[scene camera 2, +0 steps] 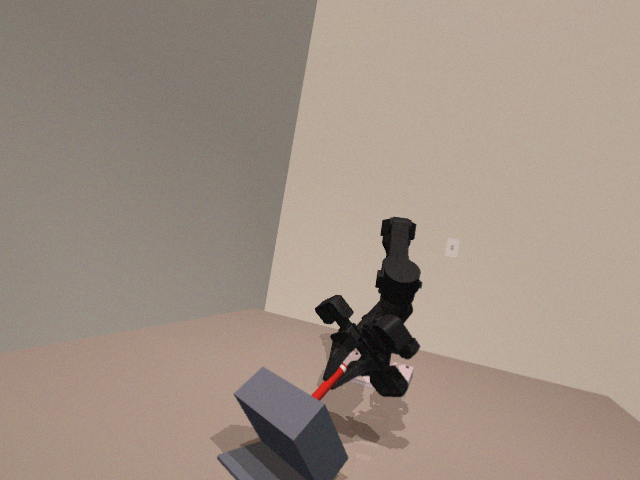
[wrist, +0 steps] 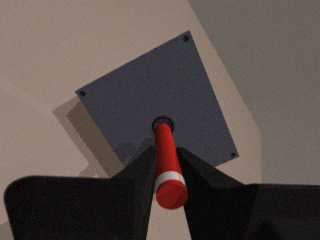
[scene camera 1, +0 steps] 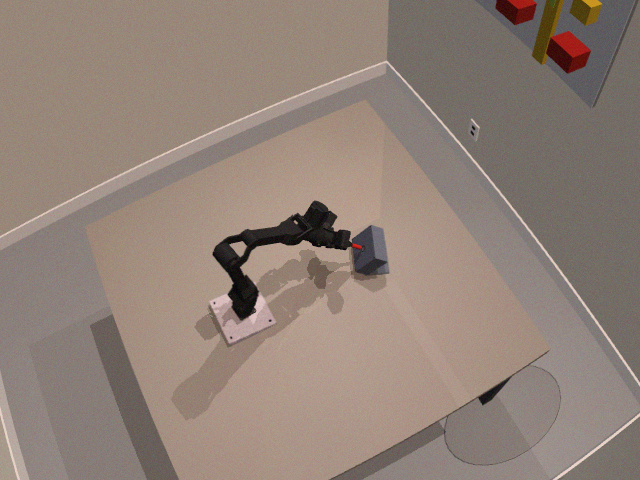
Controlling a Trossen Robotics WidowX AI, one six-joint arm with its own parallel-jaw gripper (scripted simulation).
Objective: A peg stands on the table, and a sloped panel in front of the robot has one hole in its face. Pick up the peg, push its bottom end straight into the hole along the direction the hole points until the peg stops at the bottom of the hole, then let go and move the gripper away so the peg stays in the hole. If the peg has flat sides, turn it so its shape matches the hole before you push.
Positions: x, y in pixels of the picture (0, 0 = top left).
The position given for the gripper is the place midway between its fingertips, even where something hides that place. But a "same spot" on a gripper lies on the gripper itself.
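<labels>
Gripper (scene camera 1: 326, 236), same spot as (scene camera 2: 363, 319). Gripper also in the wrist view (165, 153).
</labels>
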